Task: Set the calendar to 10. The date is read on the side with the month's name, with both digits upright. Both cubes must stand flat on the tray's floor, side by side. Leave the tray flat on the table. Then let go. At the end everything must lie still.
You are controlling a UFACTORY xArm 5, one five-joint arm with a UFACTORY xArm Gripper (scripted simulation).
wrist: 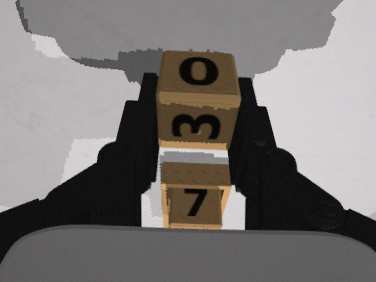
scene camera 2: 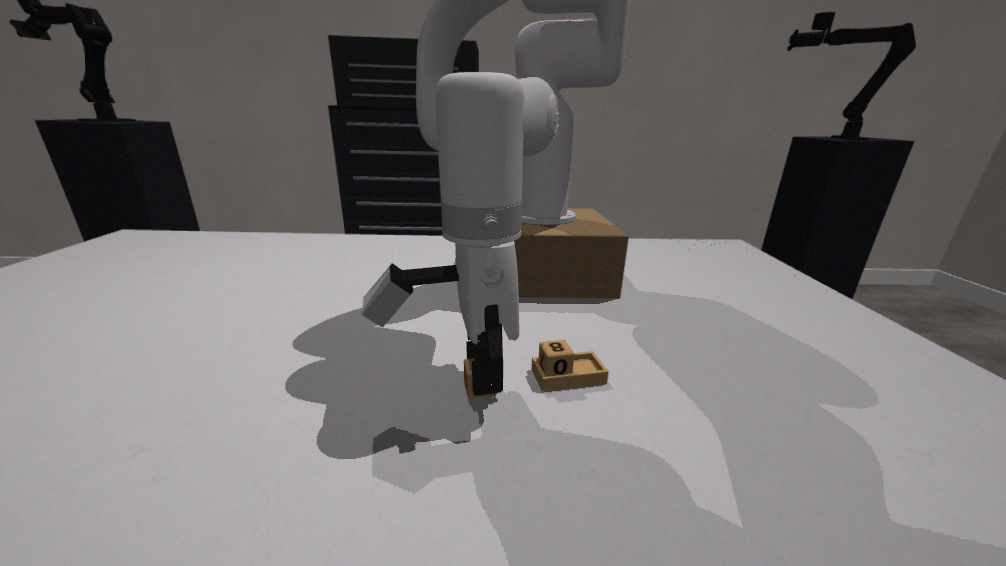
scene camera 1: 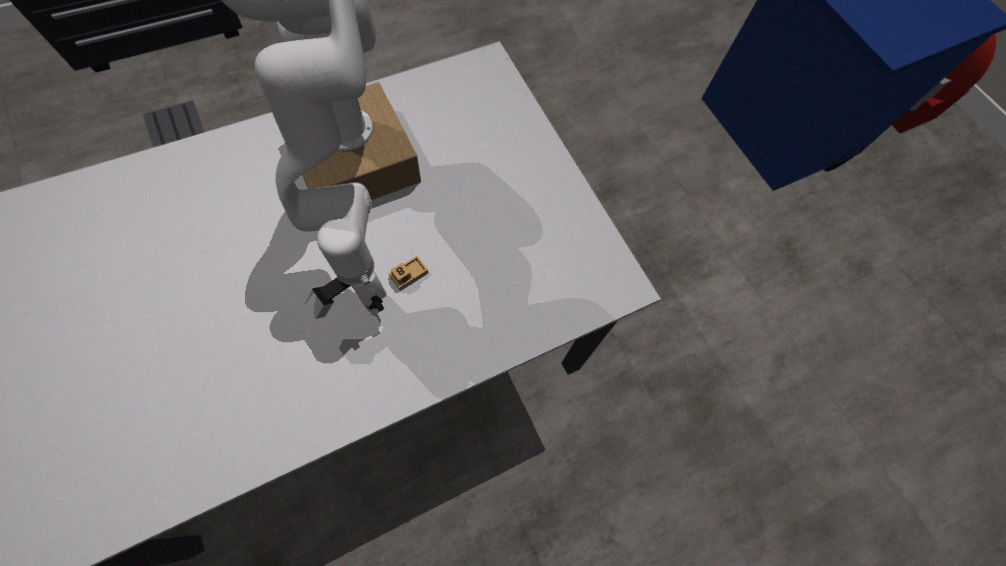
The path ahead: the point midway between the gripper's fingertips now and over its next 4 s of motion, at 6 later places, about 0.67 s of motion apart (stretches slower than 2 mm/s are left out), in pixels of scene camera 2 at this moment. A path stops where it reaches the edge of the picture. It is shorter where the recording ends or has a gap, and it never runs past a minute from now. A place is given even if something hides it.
My gripper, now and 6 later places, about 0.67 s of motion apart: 484, 381; 484, 327; 502, 298; 592, 282; 589, 310; 588, 333; 590, 333
